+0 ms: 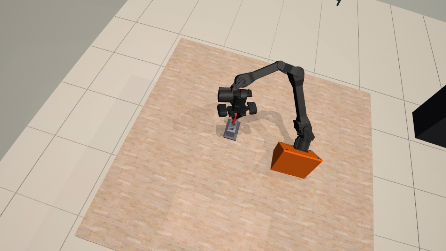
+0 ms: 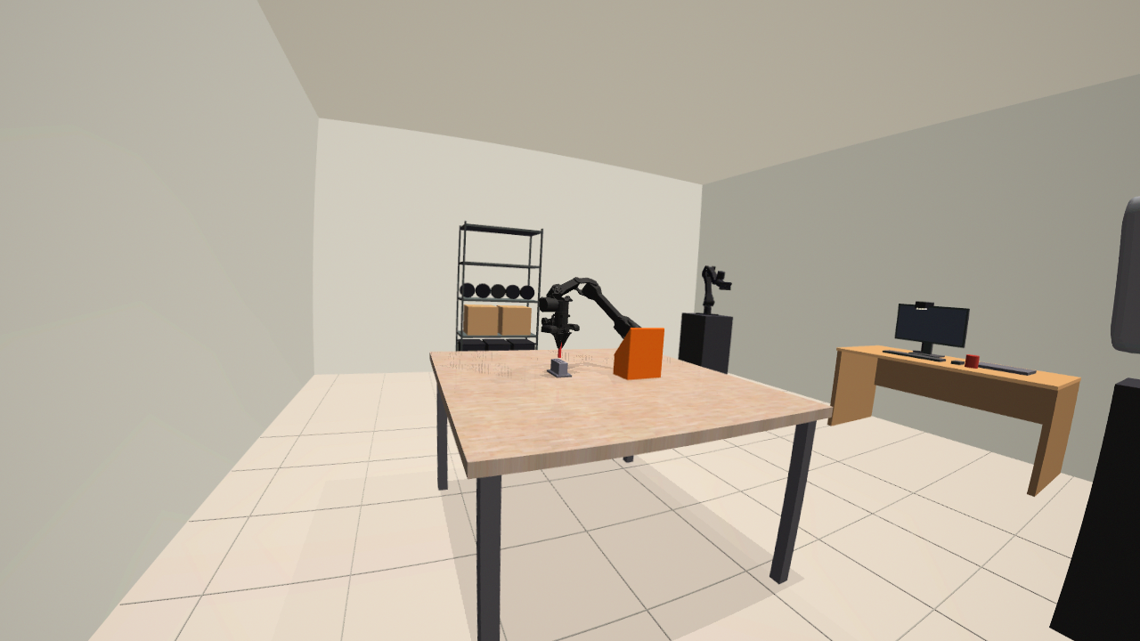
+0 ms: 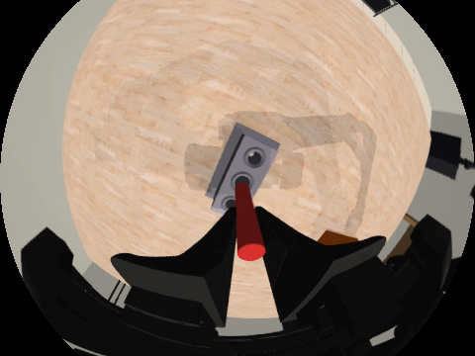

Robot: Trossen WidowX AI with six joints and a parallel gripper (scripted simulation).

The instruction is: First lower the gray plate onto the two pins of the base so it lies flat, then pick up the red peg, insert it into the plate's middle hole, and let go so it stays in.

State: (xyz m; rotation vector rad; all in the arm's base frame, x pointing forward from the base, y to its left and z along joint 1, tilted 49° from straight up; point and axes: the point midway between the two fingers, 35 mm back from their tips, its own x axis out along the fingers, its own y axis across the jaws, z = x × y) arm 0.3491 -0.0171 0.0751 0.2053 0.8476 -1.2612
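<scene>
The red peg lies right at my gripper tip. Also, from my gripper tip: gray plate (7 cm below).
</scene>
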